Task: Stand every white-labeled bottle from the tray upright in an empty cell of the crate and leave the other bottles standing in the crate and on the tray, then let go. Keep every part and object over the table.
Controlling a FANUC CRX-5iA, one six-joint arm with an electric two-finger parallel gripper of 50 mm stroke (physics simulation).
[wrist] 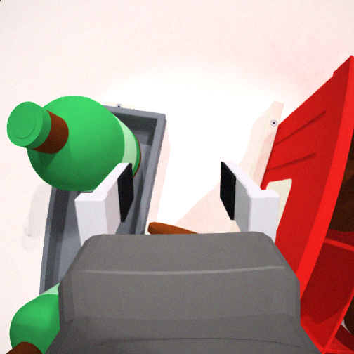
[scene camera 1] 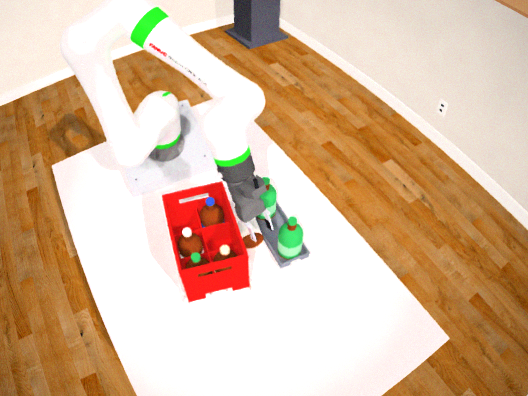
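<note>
A brown bottle lies on its side between the red crate and the grey tray; its base shows, and the gripper hides most of the rest, including its label. My gripper is open and empty, low over this bottle, its fingers apart. Two green bottles with pale green labels stand on the tray: one at the near end, one at the far end, partly behind the gripper in the scene view.
The crate holds upright bottles with a blue cap, a white cap, a green cap and a cream cap. The crate wall stands close beside the right finger in the wrist view.
</note>
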